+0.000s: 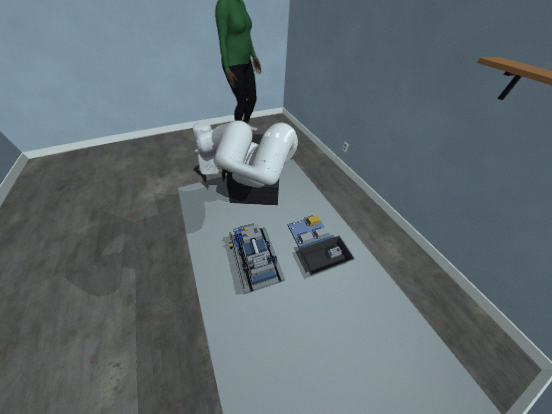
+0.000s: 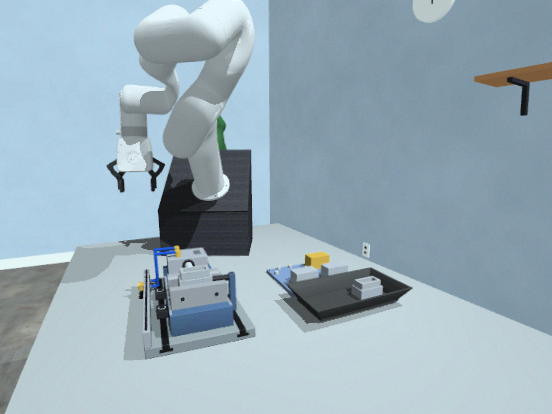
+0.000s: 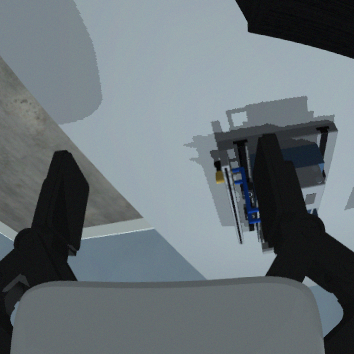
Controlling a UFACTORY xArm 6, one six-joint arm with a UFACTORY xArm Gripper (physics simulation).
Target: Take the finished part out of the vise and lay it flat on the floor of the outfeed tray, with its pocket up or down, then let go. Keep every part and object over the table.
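Where they show: gripper, fingertip midpoint: [image 1: 214,180] [image 2: 137,191] [image 3: 164,160]; arm's base at its link origin: [image 2: 210,186].
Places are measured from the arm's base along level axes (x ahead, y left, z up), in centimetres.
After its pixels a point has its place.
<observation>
My gripper [image 1: 214,179] {y -23.3, x -0.6, z -0.2 cm} [image 2: 137,189] {y -23.3, x -0.6, z -0.2 cm} [image 3: 164,160] {y -23.3, x -0.6, z -0.2 cm} is open and empty, with its fingers pointing down. It hangs high above the table's back left, behind the vise and well apart from it. The vise [image 1: 264,276] {y -20.8, x 50.7, z -16.0 cm} [image 2: 201,319] {y -21.2, x 51.2, z -17.6 cm} [image 3: 309,155] {y -13.2, x 26.2, z -17.7 cm} stands on a grey base. A light grey stepped part [image 1: 259,260] {y -20.2, x 44.8, z -11.9 cm} [image 2: 195,274] {y -20.4, x 46.4, z -11.0 cm} sits between its jaws, its upper portion showing above the front jaw. The black outfeed tray [image 1: 316,261] {y 5.7, x 54.3, z -20.8 cm} [image 2: 325,299] {y 6.4, x 51.9, z -20.8 cm} stands right of the vise. Another light grey part [image 1: 334,252] {y 15.6, x 55.3, z -18.8 cm} [image 2: 367,287] {y 14.6, x 56.3, z -18.3 cm} sits upright in its right half, pocket up.
Blue tubing [image 2: 156,265] {y -24.4, x 29.9, z -13.8 cm} [image 3: 246,195] {y -23.8, x 26.0, z -13.6 cm} with yellow fittings rises at the vise's back left. A blue plate [image 1: 297,227] {y 8.7, x 32.8, z -21.1 cm} [image 2: 278,274] {y 5.8, x 33.4, z -21.0 cm} with two grey blocks and a yellow block [image 1: 313,220] {y 17.4, x 34.9, z -17.6 cm} [image 2: 317,260] {y 17.2, x 35.7, z -18.6 cm} lies behind the tray. A person [image 1: 240,40] stands behind the arm's black pedestal [image 2: 205,227] {y -4.4, x 5.8, z -12.4 cm}.
</observation>
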